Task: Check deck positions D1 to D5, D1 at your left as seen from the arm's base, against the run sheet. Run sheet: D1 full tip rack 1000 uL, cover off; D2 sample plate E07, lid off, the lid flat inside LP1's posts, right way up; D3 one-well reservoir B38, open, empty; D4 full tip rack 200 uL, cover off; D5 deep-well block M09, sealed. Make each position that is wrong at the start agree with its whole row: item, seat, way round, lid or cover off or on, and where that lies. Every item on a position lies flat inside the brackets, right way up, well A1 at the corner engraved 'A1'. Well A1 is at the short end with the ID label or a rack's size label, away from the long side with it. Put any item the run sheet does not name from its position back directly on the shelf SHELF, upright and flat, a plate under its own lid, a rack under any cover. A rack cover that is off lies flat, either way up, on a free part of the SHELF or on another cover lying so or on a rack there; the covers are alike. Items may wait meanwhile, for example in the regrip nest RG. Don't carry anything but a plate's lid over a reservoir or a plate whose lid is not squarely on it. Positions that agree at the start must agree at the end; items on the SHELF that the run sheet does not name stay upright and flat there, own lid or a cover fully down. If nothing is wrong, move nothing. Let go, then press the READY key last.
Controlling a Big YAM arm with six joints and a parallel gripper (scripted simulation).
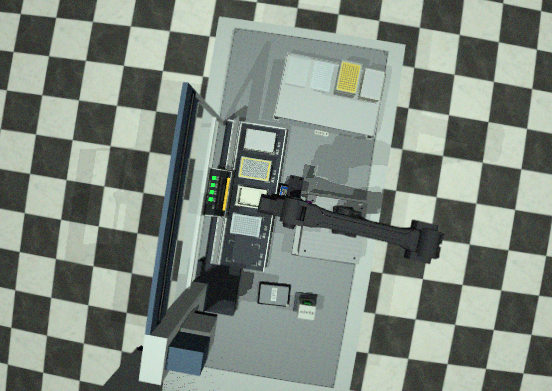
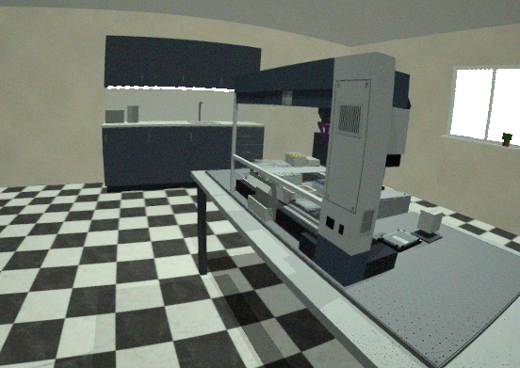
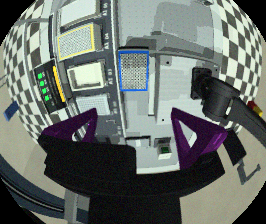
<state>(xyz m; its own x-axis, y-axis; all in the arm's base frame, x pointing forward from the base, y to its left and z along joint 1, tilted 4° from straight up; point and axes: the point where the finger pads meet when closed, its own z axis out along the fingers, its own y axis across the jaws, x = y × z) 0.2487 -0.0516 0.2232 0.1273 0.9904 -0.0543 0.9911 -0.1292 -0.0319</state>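
Now: hand 10 mm to the right of the blue-framed tip rack and 220 mm above it. From my hand the other things lie so: cream reservoir (160 mm ahead, 10 mm to the right, 230 mm below); clear rack cover (150 mm ahead, 130 mm to the right, 180 mm below); yellow-framed tip rack (140 mm ahead, 140 mm to the right, 200 mm below).
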